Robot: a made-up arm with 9 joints.
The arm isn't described. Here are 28 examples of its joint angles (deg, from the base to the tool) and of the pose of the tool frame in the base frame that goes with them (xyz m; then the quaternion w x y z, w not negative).
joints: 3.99 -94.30 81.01 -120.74 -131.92 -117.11 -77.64 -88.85 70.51
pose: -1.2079 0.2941 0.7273 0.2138 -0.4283 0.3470 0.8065
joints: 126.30 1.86 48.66 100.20 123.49 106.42 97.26 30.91 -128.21
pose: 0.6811 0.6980 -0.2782 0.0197 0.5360 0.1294 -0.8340
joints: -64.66 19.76 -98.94 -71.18 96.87 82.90 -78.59 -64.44 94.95
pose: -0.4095 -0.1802 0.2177 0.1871 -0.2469 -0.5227 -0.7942
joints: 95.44 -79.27 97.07 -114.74 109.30 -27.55 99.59 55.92 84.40
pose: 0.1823 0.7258 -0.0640 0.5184 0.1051 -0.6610 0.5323
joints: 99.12 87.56 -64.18 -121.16 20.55 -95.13 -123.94 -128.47 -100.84
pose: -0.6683 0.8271 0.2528 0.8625 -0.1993 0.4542 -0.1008
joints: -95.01 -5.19 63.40 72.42 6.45 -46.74 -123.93 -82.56 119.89
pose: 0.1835 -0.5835 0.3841 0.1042 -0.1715 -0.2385 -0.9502
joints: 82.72 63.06 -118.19 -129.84 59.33 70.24 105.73 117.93 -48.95
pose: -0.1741 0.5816 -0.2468 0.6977 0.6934 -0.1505 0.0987
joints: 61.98 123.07 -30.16 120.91 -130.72 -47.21 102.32 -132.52 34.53
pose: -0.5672 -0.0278 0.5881 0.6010 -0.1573 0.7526 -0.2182
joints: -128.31 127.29 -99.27 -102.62 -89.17 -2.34 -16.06 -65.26 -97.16
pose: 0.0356 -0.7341 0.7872 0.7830 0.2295 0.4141 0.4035
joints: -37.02 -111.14 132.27 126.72 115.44 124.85 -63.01 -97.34 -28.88
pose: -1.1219 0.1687 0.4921 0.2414 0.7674 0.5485 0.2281
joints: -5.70 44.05 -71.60 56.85 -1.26 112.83 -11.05 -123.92 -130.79
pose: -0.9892 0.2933 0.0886 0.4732 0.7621 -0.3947 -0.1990
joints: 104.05 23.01 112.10 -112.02 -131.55 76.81 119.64 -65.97 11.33
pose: 0.5957 0.9586 -0.0064 0.6374 0.1656 0.0186 -0.7523
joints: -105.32 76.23 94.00 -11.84 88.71 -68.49 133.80 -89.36 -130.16
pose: 0.5443 -0.5989 0.6637 0.1432 0.2809 0.6897 -0.6519
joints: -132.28 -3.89 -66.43 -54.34 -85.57 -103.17 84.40 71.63 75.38
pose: 0.5678 -0.4549 0.0487 0.5383 0.3836 0.7424 -0.1093
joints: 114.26 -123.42 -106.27 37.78 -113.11 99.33 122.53 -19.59 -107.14
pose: 0.6962 0.6022 0.3336 0.4555 -0.8746 0.0210 0.1648
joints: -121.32 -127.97 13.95 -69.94 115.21 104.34 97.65 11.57 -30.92
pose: 0.4080 -0.7964 0.2563 0.4715 -0.0945 0.8618 -0.1613
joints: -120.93 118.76 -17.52 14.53 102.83 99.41 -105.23 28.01 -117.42
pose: 0.3443 -0.9843 0.2855 0.3892 0.6103 0.3190 0.6118
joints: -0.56 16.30 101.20 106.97 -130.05 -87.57 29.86 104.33 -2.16
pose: -0.6623 0.2186 -0.5538 0.3895 0.5035 -0.7338 0.2375
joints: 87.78 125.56 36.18 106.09 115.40 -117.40 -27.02 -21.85 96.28
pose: -0.4201 0.6525 0.8179 0.4036 0.5845 0.4907 -0.5047
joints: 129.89 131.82 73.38 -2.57 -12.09 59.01 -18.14 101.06 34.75
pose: 0.6924 0.7966 0.0813 0.5378 -0.2096 0.6994 0.4216
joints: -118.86 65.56 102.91 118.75 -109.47 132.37 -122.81 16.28 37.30
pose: 0.7375 -0.4979 -0.2483 0.7062 -0.0460 0.3220 0.6289
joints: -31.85 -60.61 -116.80 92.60 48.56 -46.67 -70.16 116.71 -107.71
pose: -1.1662 0.1340 0.5794 0.6045 -0.6983 0.2651 -0.2770
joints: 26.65 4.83 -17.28 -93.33 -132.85 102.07 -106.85 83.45 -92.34
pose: -0.2811 0.6729 0.2201 0.5364 0.5524 0.1849 -0.6106
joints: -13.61 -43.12 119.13 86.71 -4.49 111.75 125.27 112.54 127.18
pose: -0.9478 0.0088 -0.0463 0.7087 0.0523 -0.7028 -0.0336
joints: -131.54 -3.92 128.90 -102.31 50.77 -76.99 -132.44 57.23 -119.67
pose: 0.7986 -0.2299 -0.2073 0.1445 0.2068 0.1930 -0.9482
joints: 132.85 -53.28 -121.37 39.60 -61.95 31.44 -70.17 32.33 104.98
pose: 0.6052 0.8161 0.2440 0.8038 -0.4782 0.3359 0.1114
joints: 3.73 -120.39 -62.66 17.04 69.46 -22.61 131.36 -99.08 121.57
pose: -1.0723 0.3391 0.7995 0.8617 -0.0589 -0.1183 -0.4900
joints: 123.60 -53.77 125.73 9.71 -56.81 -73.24 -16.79 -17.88 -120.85
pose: 0.8250 0.3855 0.3643 0.2652 0.5692 0.5536 0.5471
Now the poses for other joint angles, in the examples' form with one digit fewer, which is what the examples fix.
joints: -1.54 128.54 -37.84 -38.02 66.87 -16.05 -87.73 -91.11 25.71
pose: -0.926 -0.198 -0.054 0.651 -0.439 0.543 0.297
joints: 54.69 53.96 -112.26 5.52 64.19 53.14 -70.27 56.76 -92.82
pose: -0.211 0.699 0.117 0.112 -0.720 -0.475 0.494
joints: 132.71 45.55 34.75 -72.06 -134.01 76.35 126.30 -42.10 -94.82
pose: 0.464 0.253 -0.201 0.154 0.668 -0.294 0.667
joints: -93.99 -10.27 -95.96 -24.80 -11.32 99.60 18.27 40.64 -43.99
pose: 0.033 -0.454 -0.046 0.531 -0.113 -0.129 0.830
